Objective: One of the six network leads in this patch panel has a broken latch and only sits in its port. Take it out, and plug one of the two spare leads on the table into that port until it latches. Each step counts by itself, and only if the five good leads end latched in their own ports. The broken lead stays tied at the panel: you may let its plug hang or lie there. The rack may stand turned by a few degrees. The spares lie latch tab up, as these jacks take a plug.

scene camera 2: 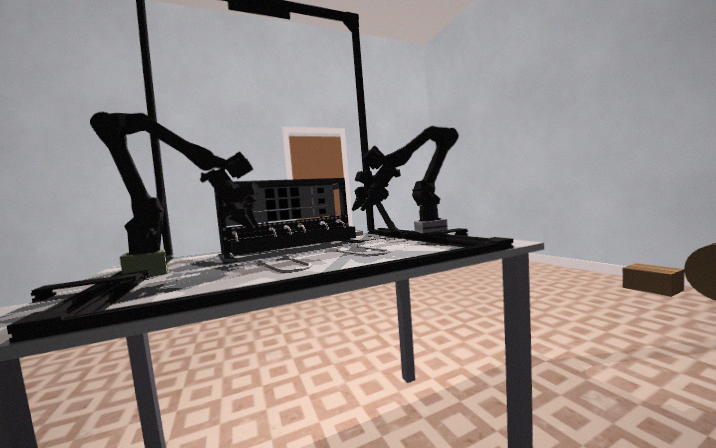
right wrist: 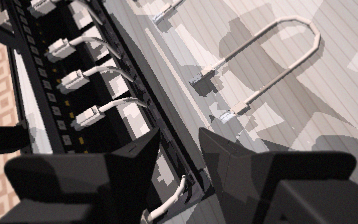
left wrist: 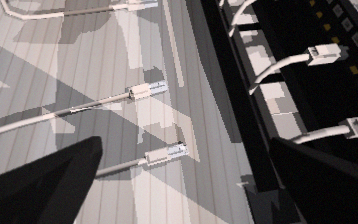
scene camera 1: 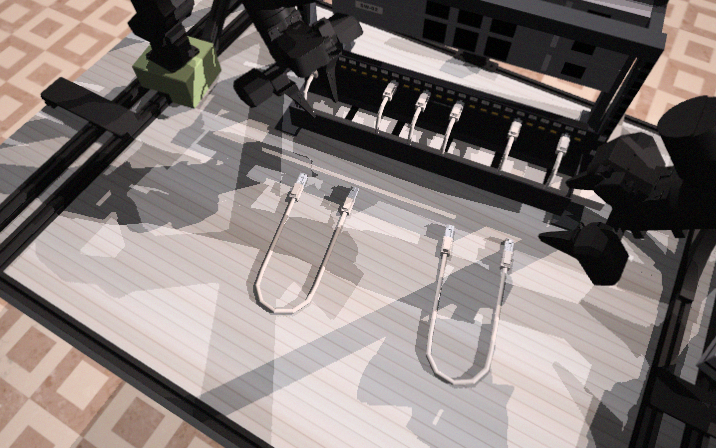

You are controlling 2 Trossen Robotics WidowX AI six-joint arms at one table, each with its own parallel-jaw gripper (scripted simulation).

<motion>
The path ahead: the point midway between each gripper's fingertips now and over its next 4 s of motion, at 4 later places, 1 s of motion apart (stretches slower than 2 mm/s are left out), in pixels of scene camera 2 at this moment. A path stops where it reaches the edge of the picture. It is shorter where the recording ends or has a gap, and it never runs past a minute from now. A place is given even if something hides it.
The left gripper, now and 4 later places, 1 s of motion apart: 356,210; 366,206; 375,202; 383,198; 390,193
The right gripper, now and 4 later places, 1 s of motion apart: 255,228; 247,226; 241,224; 235,222; 235,236
</motion>
